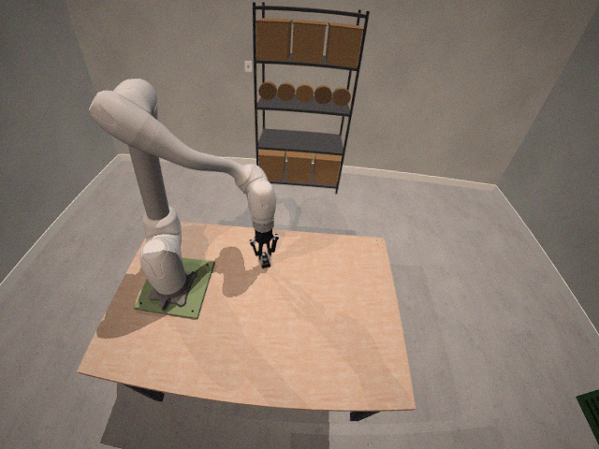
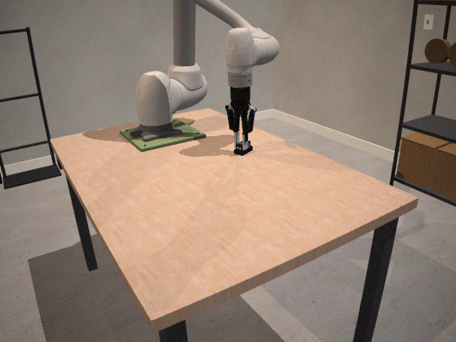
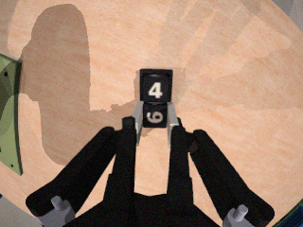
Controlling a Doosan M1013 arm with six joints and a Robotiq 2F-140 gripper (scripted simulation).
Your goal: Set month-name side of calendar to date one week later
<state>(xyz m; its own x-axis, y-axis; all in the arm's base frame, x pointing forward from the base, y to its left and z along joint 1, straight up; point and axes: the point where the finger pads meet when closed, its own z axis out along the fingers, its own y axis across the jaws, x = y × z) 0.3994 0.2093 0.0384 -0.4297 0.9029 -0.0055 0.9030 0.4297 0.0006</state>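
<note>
Now: the black tray 1 cm behind my hand, 1 cm to the left of it and 4 cm below it.
</note>
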